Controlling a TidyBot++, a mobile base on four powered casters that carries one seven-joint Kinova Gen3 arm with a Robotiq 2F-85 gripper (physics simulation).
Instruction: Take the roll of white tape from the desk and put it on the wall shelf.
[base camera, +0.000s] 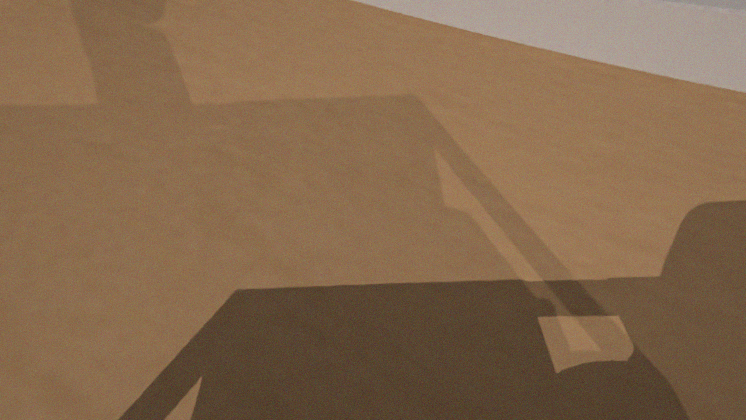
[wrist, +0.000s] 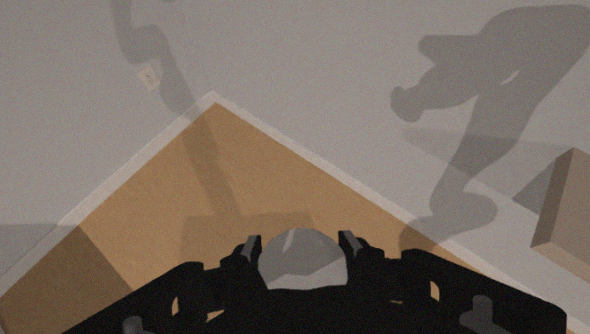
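Note:
The roll of white tape (wrist: 303, 265) sits between the fingertips of my gripper (wrist: 300, 248) at the bottom middle of the wrist view. It looks pale grey, with its rounded edge facing up in the picture. The gripper is shut on it, with a finger at each side. The lower part of the roll is hidden behind the black gripper body. The desk cannot be made out in either view. A light brown box-shaped piece (wrist: 572, 215), perhaps part of the wall shelf, shows at the right edge of the wrist view.
In the wrist view, two grey walls (wrist: 300, 60) with a pale baseboard (wrist: 320, 160) meet in a corner above the brown floor (wrist: 270, 175). A wall outlet (wrist: 149, 78) is at the upper left. Shadows of the arm fall on walls and floor. The base camera shows shadowed floor (base camera: 313, 52) and a pale baseboard (base camera: 600, 36).

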